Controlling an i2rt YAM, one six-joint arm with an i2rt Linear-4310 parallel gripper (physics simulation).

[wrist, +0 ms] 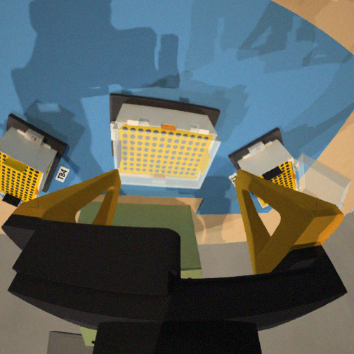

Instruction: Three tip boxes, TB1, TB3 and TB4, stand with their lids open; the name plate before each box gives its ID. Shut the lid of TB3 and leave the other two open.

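The large middle box (160,150), a grey tip box with a yellow rack, lies ahead between the fingertips; its name plate does not show. Its see-through lid (214,160) shows along the rack's right and lower edges; its exact angle is hard to tell. TB4 (31,150) is at the left, partly cut off, with its name plate (62,174) beside it. The right box (265,155) is partly behind the right finger, which also covers most of its plate; its clear lid (325,184) is open to the right. My gripper (177,175) is wide open and empty.
A green block (150,225) lies under the gripper, below the middle box. The boxes stand on dark bases on a blue mat (210,60) with a tan surface (327,22) beyond its edge. Shadows fall across the mat. A grey area (25,300) shows at the lower left.
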